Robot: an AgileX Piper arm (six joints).
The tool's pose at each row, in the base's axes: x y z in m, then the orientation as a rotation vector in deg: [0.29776, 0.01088, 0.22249, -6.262, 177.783, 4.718]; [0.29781, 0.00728, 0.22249, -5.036, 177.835, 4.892]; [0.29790, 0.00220, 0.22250, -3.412, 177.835, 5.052]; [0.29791, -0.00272, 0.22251, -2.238, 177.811, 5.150]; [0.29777, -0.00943, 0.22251, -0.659, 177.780, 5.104]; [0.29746, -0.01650, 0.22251, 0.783, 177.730, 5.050]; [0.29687, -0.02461, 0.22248, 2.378, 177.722, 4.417]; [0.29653, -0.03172, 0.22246, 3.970, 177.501, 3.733]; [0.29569, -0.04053, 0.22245, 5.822, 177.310, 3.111]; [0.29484, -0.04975, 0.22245, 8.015, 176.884, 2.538]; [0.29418, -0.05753, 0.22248, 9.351, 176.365, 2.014]
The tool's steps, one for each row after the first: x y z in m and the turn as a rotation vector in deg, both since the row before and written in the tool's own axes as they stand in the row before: [0.00020, -0.00359, -0.00019, -0.098, -0.007, 0.792]; [0.00019, -0.00507, -0.00029, -0.083, -0.065, 1.046]; [0.00017, -0.00491, -0.00029, -0.049, -0.062, 0.755]; [0.00030, -0.00669, -0.00040, 0.048, -0.074, 1.014]; [0.00035, -0.00706, -0.00042, 0.051, -0.078, 0.926]; [0.00051, -0.00810, -0.00045, 0.427, -0.042, 1.019]; [0.00014, -0.00711, -0.00034, 0.455, -0.240, 1.015]; [0.00044, -0.00883, -0.00039, 0.421, -0.186, 1.186]; [0.00024, -0.00925, -0.00035, 0.386, -0.387, 1.412]; [-0.00005, -0.00780, -0.00027, 0.336, -0.488, 0.865]
